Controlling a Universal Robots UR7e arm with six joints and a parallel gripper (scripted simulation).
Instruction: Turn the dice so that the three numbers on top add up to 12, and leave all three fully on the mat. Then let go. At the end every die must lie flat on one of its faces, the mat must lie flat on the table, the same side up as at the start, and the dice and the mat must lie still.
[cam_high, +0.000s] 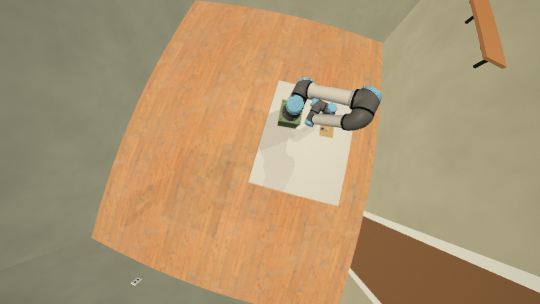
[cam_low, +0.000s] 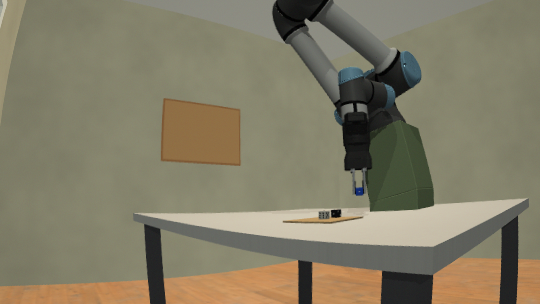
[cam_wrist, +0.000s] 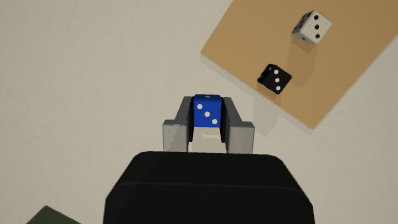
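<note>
The black die lies 6 cm ahead of my hand, 3 cm to the right of it and 6 cm below it. The rest, counted from my hand: blue die (1 cm below); then white die (11 cm ahead, 1 cm to the right, 6 cm below); then tan mat (11 cm ahead, 1 cm to the right, 8 cm below).
</note>
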